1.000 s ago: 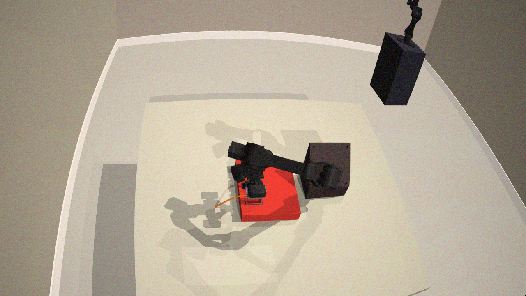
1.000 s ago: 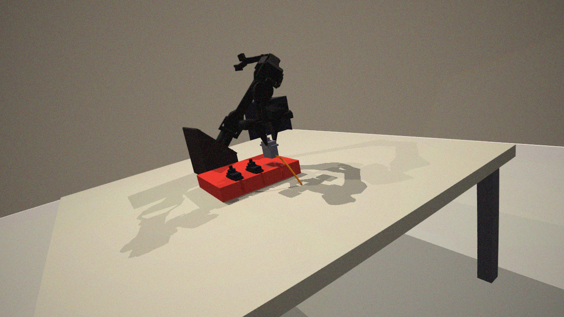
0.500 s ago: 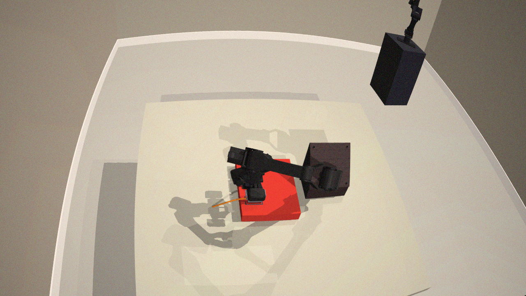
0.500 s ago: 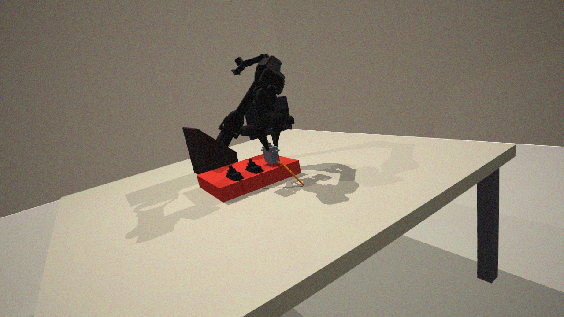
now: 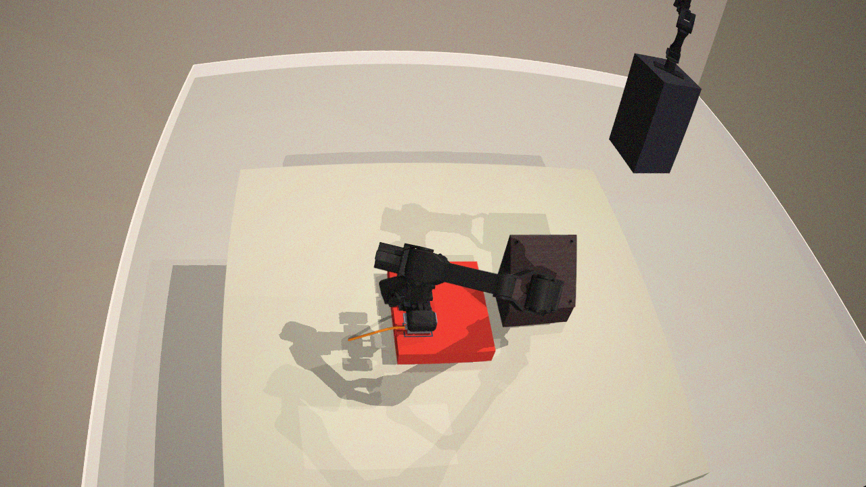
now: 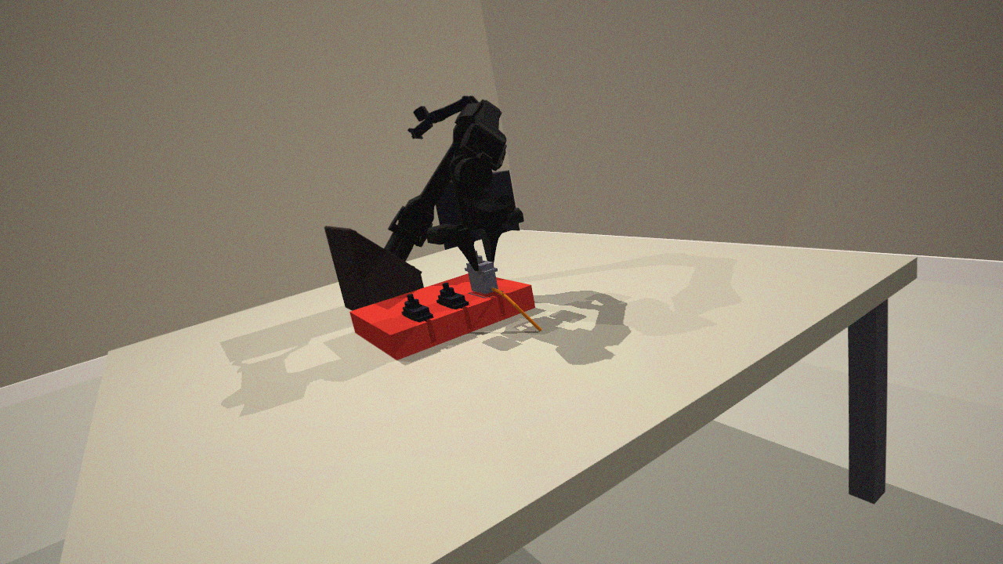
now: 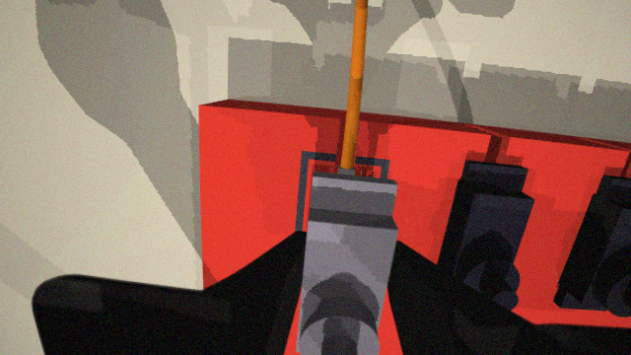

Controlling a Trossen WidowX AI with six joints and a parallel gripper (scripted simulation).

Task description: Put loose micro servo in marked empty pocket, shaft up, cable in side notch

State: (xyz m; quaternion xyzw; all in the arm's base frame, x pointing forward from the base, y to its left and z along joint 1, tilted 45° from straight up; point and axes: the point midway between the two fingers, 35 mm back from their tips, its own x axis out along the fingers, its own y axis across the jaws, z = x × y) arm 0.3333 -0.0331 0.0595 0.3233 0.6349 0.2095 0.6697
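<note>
Right now the red deck is 13 cm behind my gripper tip, 6 cm to the right of it and 7 cm below it.
</note>
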